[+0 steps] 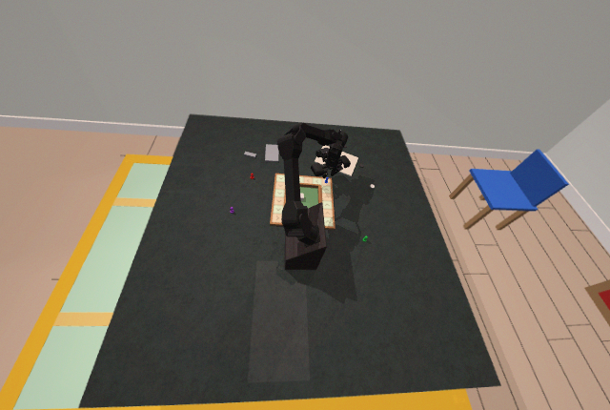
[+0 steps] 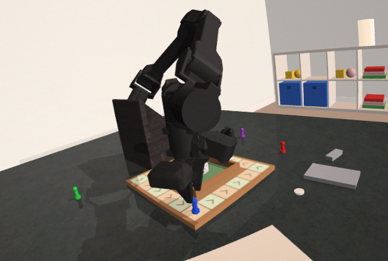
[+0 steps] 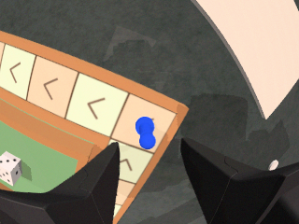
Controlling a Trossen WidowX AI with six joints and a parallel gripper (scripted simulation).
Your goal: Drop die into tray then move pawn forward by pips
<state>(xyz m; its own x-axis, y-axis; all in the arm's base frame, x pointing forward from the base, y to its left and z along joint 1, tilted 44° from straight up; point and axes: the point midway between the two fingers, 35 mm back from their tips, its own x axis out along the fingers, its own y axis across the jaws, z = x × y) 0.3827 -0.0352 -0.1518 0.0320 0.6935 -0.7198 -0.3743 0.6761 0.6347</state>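
The blue pawn lies 2 cm below my gripper tip. Also, from my gripper tip: dice tray (12 cm to the left, 11 cm behind, 4 cm below); then cream sheet (16 cm ahead, 8 cm to the right, 5 cm below); then white die (14 cm to the left, 11 cm behind, 2 cm below).
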